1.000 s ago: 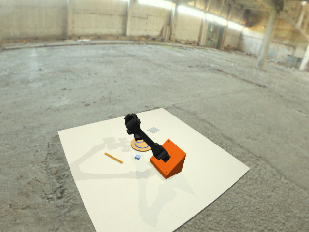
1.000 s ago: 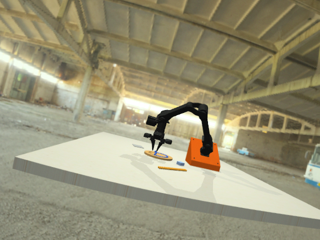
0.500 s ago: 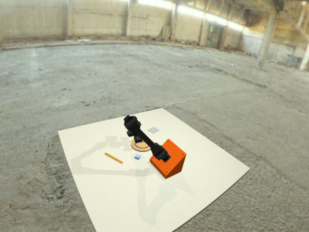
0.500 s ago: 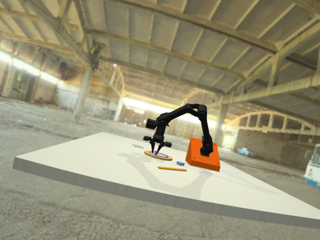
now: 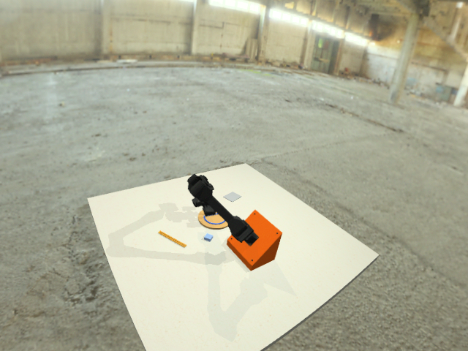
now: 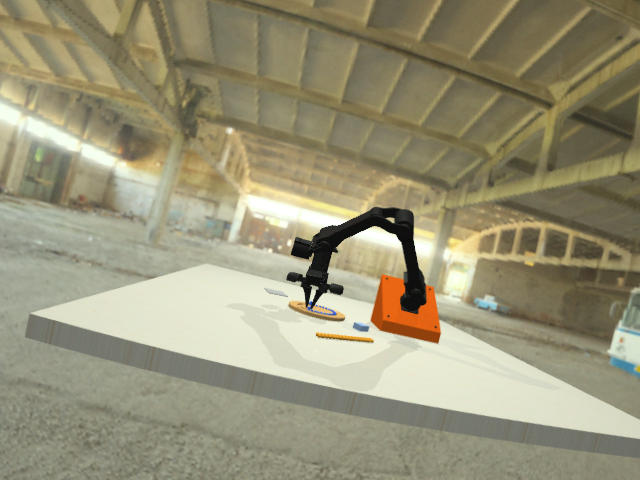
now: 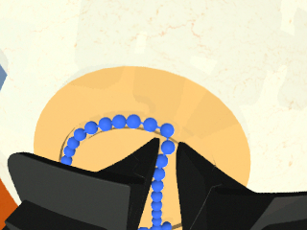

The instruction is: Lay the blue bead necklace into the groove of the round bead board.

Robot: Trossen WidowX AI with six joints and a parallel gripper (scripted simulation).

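My gripper tip is 4 cm to the left of the round tan bead board, 3 cm past it and 1 cm above it. Round my gripper tip: flat grey tile 27 cm to the right, 13 cm ahead, 1 cm below; then small light-blue block 17 cm behind, 8 cm to the left, 1 cm below.
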